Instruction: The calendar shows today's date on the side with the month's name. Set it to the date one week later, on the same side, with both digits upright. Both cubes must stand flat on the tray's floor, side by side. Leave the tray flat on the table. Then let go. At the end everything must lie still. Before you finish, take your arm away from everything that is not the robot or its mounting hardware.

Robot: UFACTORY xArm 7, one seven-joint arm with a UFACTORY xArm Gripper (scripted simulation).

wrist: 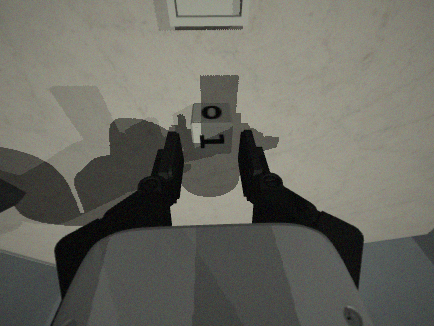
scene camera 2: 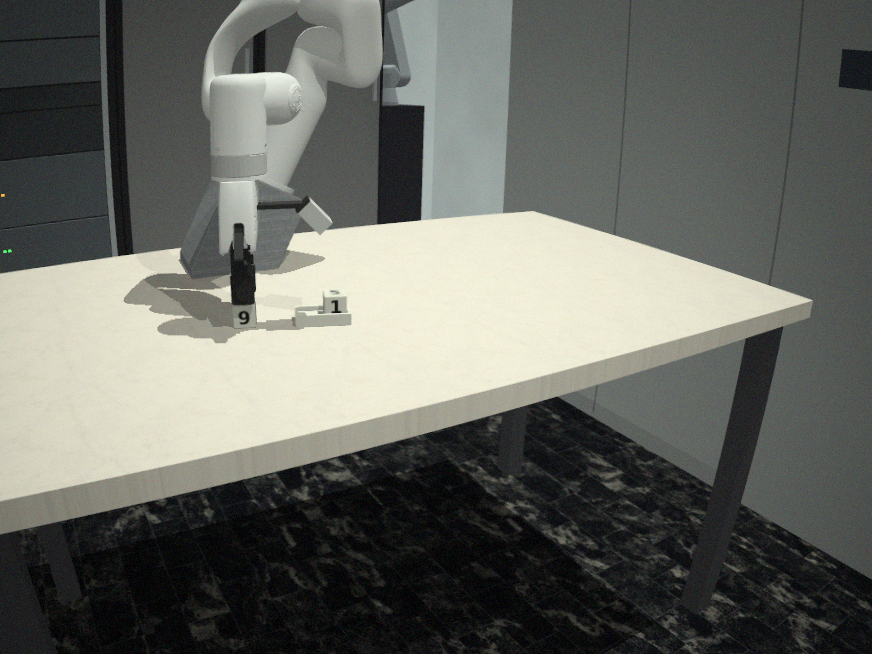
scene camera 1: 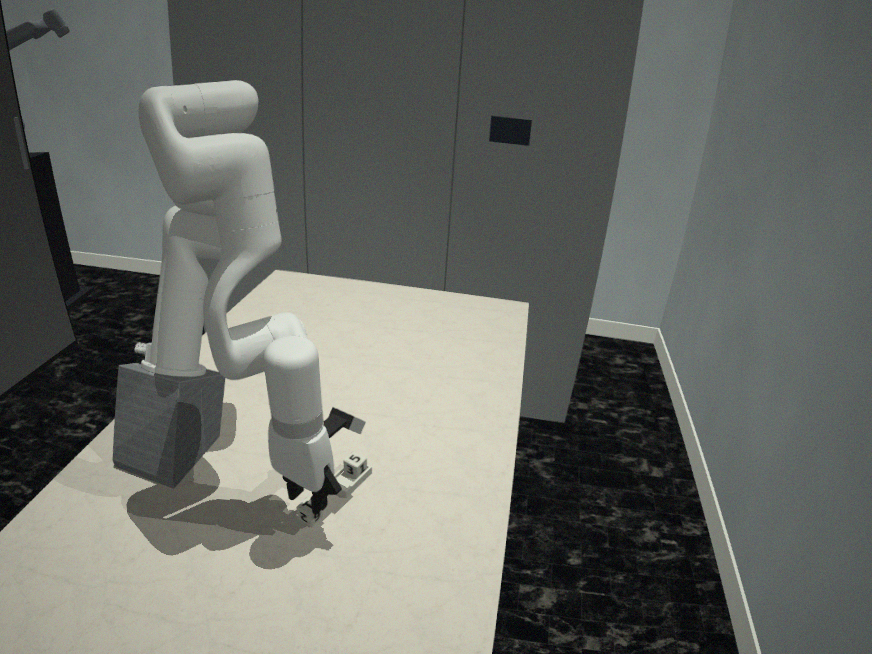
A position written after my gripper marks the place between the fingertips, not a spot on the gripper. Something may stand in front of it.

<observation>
I see my gripper (scene camera 1: 308,502) and a tray (scene camera 2: 317,318).
My gripper is seen too in the wrist view (wrist: 210,145).
</observation>
